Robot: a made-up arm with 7 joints.
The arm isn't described. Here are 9 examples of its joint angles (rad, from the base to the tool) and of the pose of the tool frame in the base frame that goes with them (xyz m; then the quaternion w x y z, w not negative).
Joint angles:
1: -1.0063 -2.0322 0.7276 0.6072 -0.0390 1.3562 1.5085
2: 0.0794 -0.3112 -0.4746 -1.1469 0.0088 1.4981 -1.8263
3: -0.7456 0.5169 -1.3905 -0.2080 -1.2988 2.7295 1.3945
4: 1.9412 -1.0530 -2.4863 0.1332 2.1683 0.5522 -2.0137
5: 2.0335 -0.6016 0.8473 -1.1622 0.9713 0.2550 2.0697
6: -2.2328 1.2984 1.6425 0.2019 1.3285 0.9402 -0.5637
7: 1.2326 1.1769 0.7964 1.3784 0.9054 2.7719 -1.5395
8: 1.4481 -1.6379 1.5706 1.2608 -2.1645 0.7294 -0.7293
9: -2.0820 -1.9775 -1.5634 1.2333 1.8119 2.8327 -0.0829
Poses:
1: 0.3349 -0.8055 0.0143 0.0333 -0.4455 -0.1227 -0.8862
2: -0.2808 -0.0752 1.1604 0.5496 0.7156 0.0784 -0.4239
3: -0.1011 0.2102 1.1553 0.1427 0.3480 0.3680 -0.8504
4: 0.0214 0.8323 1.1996 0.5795 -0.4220 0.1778 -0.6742
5: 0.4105 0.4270 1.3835 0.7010 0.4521 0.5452 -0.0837
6: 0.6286 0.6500 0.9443 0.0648 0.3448 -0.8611 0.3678
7: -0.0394 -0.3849 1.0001 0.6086 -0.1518 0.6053 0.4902
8: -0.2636 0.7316 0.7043 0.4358 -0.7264 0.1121 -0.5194
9: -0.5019 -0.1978 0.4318 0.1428 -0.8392 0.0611 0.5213
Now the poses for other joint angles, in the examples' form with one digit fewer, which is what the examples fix.
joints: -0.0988 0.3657 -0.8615 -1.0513 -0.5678 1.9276 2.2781
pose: -0.345 0.222 0.850 0.635 -0.562 0.361 -0.387
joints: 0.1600 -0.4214 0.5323 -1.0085 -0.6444 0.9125 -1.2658
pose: -0.095 -0.447 1.288 0.387 0.463 0.751 -0.268
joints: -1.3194 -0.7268 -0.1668 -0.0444 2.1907 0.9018 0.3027
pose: 0.045 -0.825 1.227 0.385 -0.209 0.707 0.555
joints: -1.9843 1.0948 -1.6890 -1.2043 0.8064 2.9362 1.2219
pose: 0.262 0.474 0.727 0.448 0.323 -0.407 0.728
